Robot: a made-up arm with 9 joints.
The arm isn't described. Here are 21 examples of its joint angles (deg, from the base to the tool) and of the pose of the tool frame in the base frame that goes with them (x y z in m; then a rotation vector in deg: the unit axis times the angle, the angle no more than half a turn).
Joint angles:
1: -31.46 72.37 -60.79 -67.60 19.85 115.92 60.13 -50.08 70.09
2: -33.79 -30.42 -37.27 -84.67 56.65 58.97 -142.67 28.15 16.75
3: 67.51 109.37 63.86 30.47 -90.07 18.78 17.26 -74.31 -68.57
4: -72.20 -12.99 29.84 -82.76 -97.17 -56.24 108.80 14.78 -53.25
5: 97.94 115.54 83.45 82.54 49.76 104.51 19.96 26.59 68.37
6: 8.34 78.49 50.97 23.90 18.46 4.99 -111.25 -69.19 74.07
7: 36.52 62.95 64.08 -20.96 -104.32 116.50 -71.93 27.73 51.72
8: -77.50 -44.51 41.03 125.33 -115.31 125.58 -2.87 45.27 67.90
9: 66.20 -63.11 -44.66 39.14 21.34 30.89 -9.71 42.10 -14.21
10: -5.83 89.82 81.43 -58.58 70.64 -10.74 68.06 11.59 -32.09
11: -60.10 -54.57 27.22 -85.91 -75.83 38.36 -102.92 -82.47 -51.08
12: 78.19 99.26 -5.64 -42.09 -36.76 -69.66 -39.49 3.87 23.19
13: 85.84 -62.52 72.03 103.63 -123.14 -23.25 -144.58 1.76 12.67
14: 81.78 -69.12 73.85 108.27 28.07 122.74 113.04 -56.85 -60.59
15: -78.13 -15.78 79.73 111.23 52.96 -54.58 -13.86 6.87 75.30
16: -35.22 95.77 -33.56 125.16 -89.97 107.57 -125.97 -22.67 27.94
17: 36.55 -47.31 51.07 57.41 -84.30 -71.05 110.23 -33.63 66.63
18: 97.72 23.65 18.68 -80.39 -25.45 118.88 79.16 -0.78 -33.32
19: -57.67 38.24 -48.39 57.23 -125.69 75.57 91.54 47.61 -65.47
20: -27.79 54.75 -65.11 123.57 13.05 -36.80 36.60 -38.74 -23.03
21: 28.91 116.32 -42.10 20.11 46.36 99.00 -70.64 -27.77 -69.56
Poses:
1: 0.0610 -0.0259 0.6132 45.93 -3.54 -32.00
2: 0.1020 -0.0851 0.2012 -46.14 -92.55 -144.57
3: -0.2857 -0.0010 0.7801 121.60 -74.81 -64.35
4: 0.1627 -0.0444 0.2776 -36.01 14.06 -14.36
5: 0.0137 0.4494 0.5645 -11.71 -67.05 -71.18
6: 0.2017 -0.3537 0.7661 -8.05 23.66 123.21
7: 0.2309 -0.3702 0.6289 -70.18 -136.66 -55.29
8: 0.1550 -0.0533 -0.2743 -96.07 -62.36 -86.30
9: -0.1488 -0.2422 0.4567 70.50 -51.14 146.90
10: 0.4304 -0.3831 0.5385 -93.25 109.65 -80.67
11: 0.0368 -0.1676 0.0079 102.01 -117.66 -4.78
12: -0.0489 -0.1995 0.8870 -67.30 -84.48 120.79
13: -0.4886 -0.4257 0.3213 -22.45 -88.91 11.92
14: -0.3220 -0.4172 0.2499 -155.53 51.52 17.08
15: 0.1523 0.1868 0.0312 -9.40 -9.56 80.16
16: 0.4448 -0.2802 0.3405 19.29 110.67 -67.08
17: 0.1429 -0.4502 0.3238 15.23 76.75 136.99
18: -0.2492 0.0977 0.5341 -150.73 -0.38 -18.26
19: 0.1707 -0.1727 0.1030 65.15 74.45 -63.18
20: 0.3677 -0.2484 0.0586 127.27 23.35 85.68
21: -0.2071 -0.1953 0.6925 146.89 -48.95 -83.30
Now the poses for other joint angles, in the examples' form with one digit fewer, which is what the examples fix.
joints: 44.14 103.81 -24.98 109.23 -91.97 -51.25 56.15 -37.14 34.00
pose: -0.353 -0.345 0.850 -56.3 -16.0 16.9
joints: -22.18 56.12 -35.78 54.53 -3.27 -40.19 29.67 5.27 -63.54
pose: 0.508 -0.227 0.399 31.0 42.8 105.8
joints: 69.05 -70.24 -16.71 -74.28 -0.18 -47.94 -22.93 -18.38 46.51
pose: -0.489 -0.037 0.416 34.8 -28.3 -0.5
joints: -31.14 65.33 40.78 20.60 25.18 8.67 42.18 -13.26 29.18
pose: 0.253 -0.021 0.319 59.6 -94.0 -34.0
